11 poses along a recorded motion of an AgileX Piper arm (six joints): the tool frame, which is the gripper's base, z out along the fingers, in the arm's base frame.
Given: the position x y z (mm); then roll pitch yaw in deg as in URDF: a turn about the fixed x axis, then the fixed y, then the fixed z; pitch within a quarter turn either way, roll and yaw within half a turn.
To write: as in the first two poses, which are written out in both.
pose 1, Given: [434 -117 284 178.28 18.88 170.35]
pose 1, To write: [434 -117 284 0.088 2.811 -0.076]
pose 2, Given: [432 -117 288 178.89 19.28 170.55]
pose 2, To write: [432 -117 288 0.055 2.805 -0.106]
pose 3, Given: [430 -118 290 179.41 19.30 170.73]
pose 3, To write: [430 -118 290 0.029 2.805 -0.131]
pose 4, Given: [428 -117 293 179.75 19.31 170.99]
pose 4, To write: [428 -117 293 0.012 2.805 -0.144]
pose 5, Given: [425 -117 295 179.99 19.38 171.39]
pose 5, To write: [425 -117 295 0.000 2.803 -0.150]
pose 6, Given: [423 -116 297 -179.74 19.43 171.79]
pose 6, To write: [423 -116 297 -0.013 2.802 -0.157]
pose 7, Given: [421 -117 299 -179.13 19.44 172.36]
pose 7, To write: [421 -117 299 -0.043 2.802 -0.179]
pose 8, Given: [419 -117 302 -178.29 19.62 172.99]
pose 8, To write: [419 -117 302 -0.084 2.798 -0.211]
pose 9, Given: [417 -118 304 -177.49 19.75 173.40]
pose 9, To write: [417 -118 304 -0.121 2.794 -0.244]
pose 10, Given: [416 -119 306 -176.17 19.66 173.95]
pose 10, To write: [416 -119 306 -0.185 2.792 -0.302]
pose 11, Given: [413 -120 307 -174.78 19.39 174.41]
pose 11, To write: [413 -120 307 -0.253 2.792 -0.366]
